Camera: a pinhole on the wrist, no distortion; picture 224 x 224 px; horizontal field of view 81.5 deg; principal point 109.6 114.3 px. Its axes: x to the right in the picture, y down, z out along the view. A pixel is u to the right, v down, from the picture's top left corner.
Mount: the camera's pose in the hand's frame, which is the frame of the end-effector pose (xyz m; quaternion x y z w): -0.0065 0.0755 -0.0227 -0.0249 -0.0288 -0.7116 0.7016
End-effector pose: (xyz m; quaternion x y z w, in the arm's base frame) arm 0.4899 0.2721 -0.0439 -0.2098 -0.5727 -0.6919 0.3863
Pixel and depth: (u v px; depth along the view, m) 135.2 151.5 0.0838
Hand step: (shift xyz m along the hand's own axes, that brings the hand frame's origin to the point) 0.0168 0.0651 0.0623
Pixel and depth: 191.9 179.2 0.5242
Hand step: 0.2478 -0.2193 0.5267
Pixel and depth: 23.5 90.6 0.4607
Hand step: -0.0884 0.4159 0.4130
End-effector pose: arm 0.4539 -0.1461 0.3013 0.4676 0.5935 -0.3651 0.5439
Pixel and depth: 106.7 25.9 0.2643
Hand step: -0.1875 0.1039 0.2393
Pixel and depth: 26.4 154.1 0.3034
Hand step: 0.0877 0.2909 0.2657
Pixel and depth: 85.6 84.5 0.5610
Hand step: -0.1364 0.2232 0.5280
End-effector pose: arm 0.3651 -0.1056 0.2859 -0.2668 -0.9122 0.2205 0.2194
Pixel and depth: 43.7 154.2 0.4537
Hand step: 0.1338 0.3373 0.4131
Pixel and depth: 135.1 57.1 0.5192
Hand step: -0.2390 0.0165 0.5013
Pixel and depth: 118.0 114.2 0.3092
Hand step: -0.0086 0.0791 0.2871
